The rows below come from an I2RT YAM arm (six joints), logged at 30 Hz.
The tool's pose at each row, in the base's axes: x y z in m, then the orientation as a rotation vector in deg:
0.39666 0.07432 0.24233 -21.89 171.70 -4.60
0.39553 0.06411 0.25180 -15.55 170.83 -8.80
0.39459 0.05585 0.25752 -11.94 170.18 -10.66
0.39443 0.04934 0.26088 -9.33 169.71 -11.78
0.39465 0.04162 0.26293 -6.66 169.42 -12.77
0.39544 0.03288 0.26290 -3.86 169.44 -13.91
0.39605 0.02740 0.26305 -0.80 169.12 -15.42
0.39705 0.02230 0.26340 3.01 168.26 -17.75
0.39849 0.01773 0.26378 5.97 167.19 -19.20
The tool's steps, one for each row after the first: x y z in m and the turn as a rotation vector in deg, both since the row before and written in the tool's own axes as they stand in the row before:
0.00261 -0.01023 -0.00915 3.20 -0.89 3.97
0.00169 -0.00857 -0.00504 1.50 -0.58 2.31
0.00062 -0.00683 -0.00259 0.94 -0.39 1.69
0.00038 -0.00792 -0.00098 0.84 -0.18 1.74
0.00002 -0.00866 0.00141 0.92 0.19 1.80
-0.00030 -0.00545 0.00083 1.21 -0.04 1.97
-0.00092 -0.00507 0.00075 1.84 -0.38 2.46
-0.00156 -0.00447 0.00086 1.22 -0.65 1.99

